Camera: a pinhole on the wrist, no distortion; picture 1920 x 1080 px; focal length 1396.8 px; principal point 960.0 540.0 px. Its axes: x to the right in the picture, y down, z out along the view. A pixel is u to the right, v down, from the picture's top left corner.
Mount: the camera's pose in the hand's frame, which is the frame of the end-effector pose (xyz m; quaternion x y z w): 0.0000 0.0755 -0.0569 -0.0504 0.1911 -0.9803 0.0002
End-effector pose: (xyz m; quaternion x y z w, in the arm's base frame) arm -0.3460 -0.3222 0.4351 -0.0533 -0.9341 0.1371 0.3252
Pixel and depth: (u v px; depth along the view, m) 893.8 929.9 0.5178
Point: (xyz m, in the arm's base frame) -0.6321 -0.6301 0.2784
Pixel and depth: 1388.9 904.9 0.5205
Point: -0.5037 -0.6668 0.1510
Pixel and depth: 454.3 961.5 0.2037
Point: -0.4815 -0.3809 0.4307
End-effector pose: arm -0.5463 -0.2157 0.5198 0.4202 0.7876 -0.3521 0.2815
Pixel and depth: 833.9 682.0 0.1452
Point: -0.5426 -0.2555 0.4557
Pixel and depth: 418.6 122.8 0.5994
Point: -0.5917 -0.4980 -0.0247
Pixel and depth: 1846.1 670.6 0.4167
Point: -0.4925 -0.6355 0.5220
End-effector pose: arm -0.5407 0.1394 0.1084 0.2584 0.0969 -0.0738 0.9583
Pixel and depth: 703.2 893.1 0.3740
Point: -0.4328 -0.1244 0.2209
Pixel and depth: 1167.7 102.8 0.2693
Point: -0.5085 0.0693 0.3283
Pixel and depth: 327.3 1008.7 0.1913
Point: -0.4374 0.0395 0.1328
